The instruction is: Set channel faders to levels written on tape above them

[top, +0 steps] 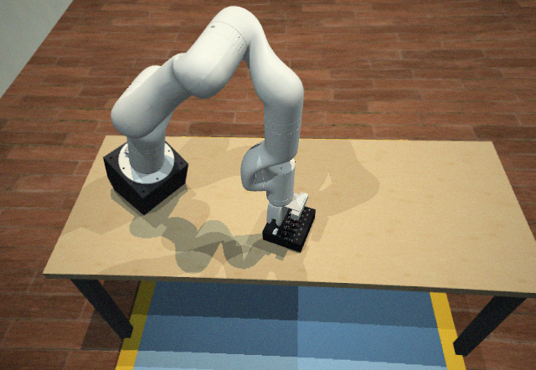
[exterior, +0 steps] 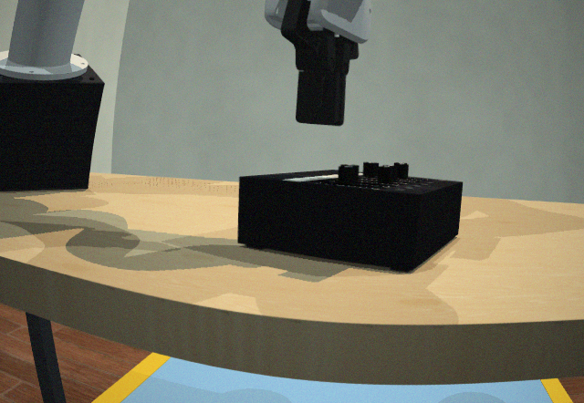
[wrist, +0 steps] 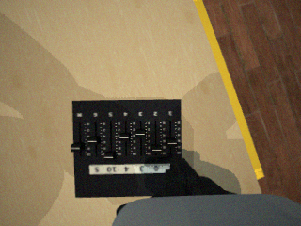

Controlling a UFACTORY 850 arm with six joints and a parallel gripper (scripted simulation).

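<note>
Now: the master fader 13 cm to the left of my hand, 5 cm below it and 5 cm ahead of it.
</note>
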